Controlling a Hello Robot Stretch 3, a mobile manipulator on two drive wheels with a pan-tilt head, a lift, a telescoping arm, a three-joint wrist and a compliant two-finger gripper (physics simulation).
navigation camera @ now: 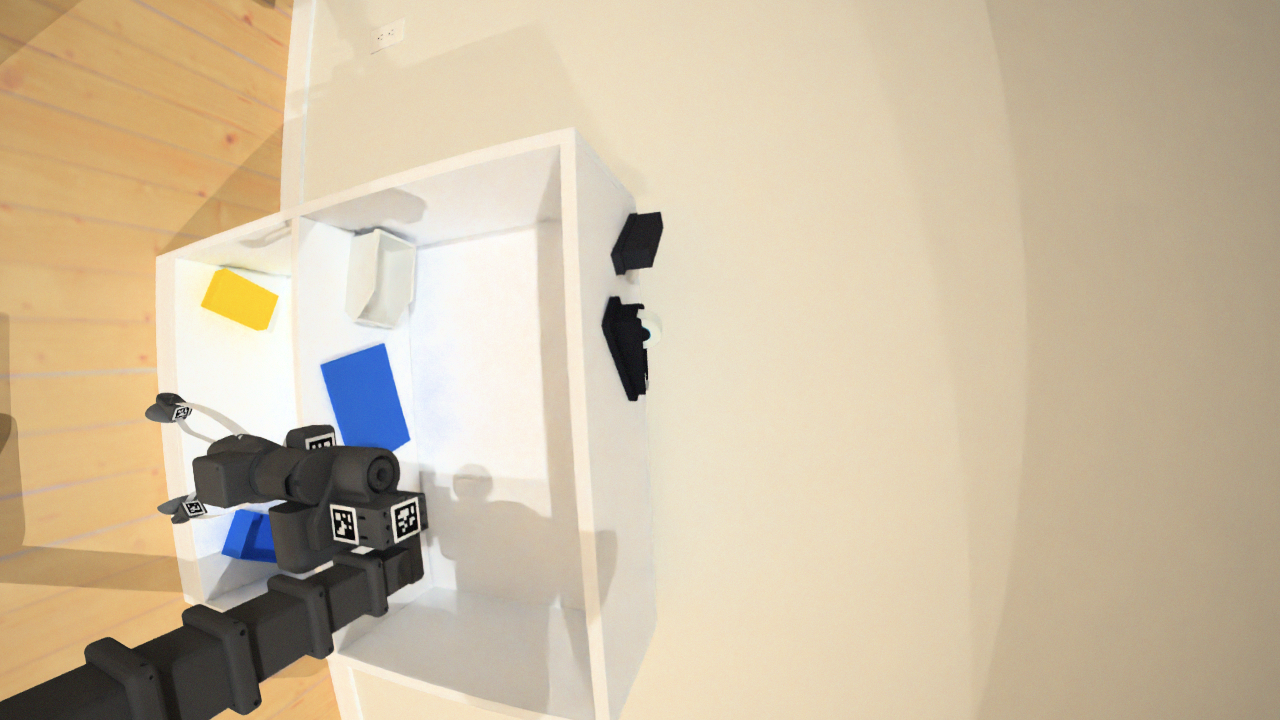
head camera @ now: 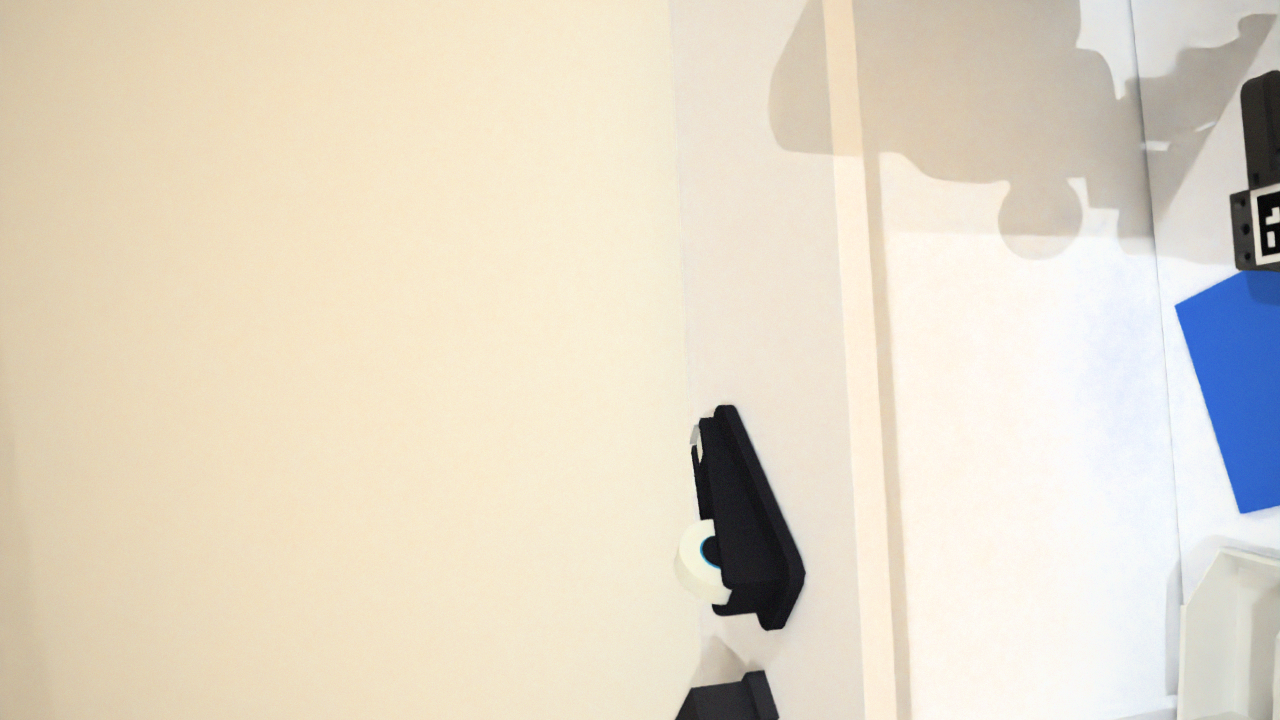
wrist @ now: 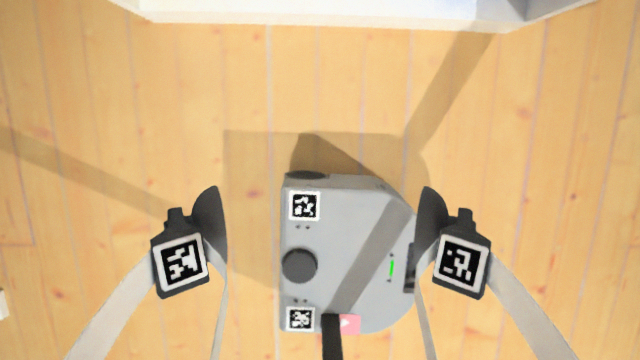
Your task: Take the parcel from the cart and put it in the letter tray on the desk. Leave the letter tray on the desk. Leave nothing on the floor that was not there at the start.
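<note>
Blue box point(navigation camera: 250, 537); out of frame in the head camera view, out of frame in the wrist view. Yellow box point(navigation camera: 230, 295). White shelf unit point(head camera: 918, 252), also in the navigation camera view point(navigation camera: 534, 464). My gripper point(navigation camera: 164, 457), visible in the wrist view too point(wrist: 320, 213).
</note>
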